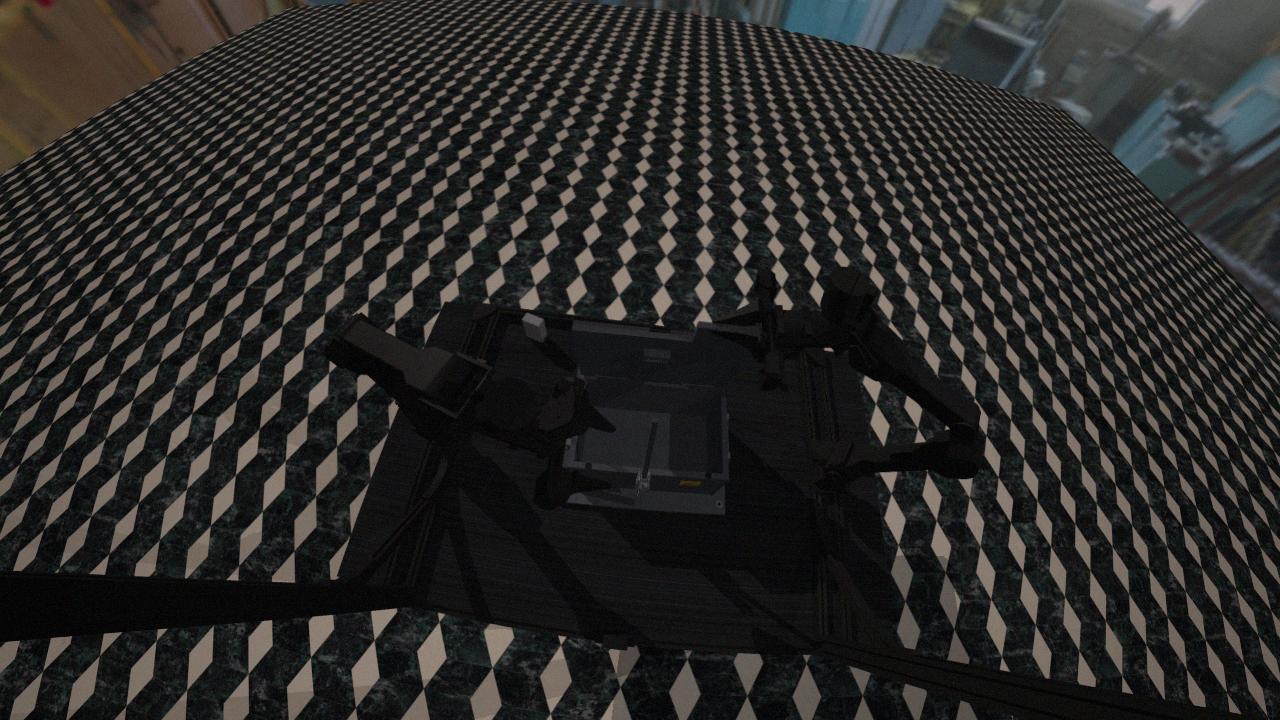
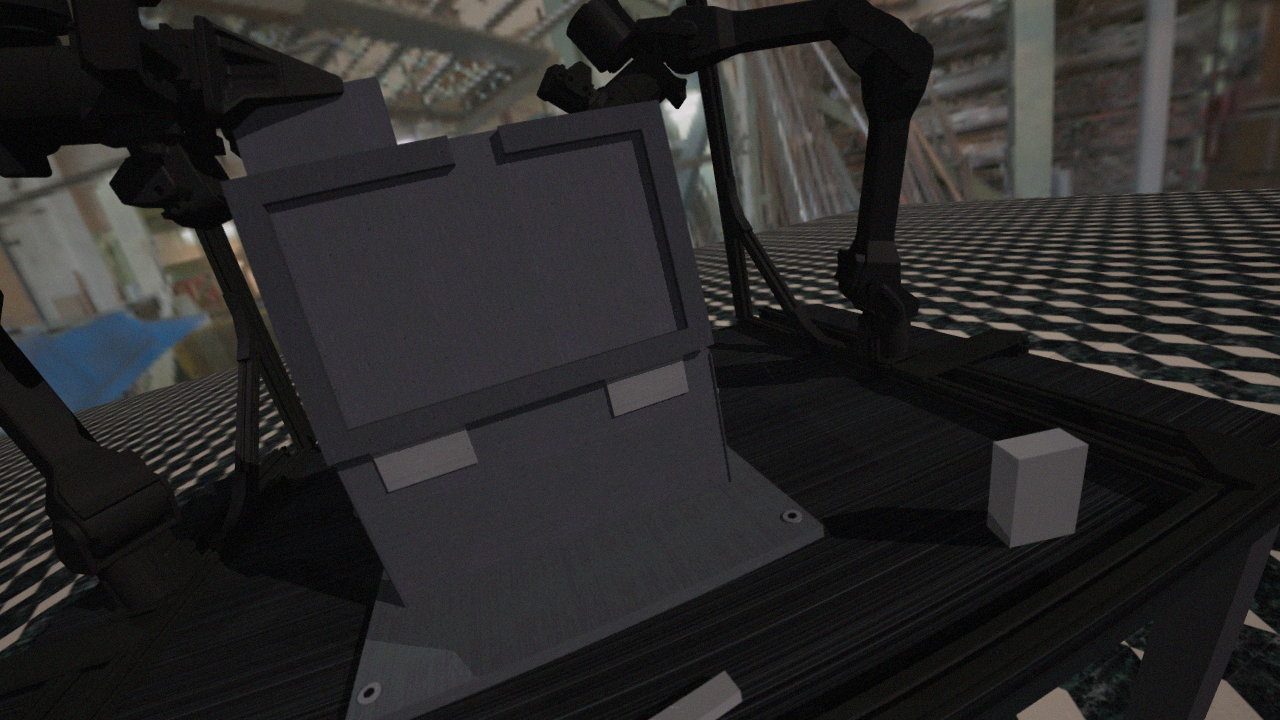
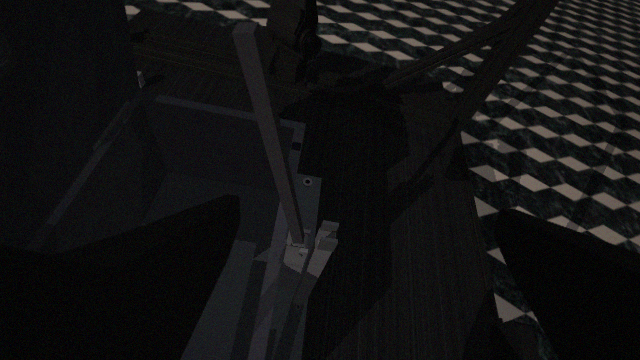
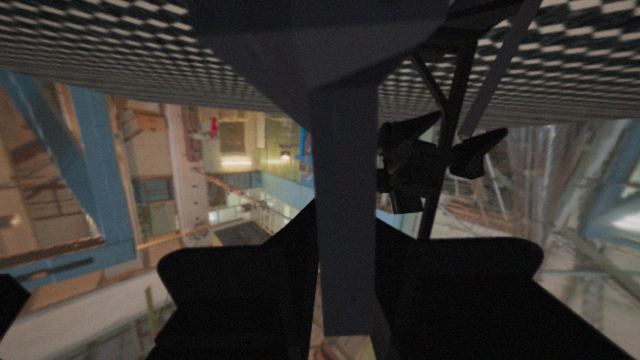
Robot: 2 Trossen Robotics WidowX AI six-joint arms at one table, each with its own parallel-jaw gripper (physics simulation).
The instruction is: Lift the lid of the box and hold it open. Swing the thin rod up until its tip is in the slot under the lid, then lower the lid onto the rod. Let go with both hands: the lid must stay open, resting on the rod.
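Note:
The grey box stands on a dark mat with its lid raised steeply on the back hinges. My right gripper is shut on the lid's side tab and holds the lid up. The thin rod is tilted up from its pivot at the box's front, its tip pointing toward the lid; I cannot tell whether the tip sits in the slot. My left gripper is open and empty, over the box beside the rod.
The black mat lies on a checkered floor. A thin black pole stands behind the box. A small light block sits at a back corner of the mat, and a light strip lies behind the box.

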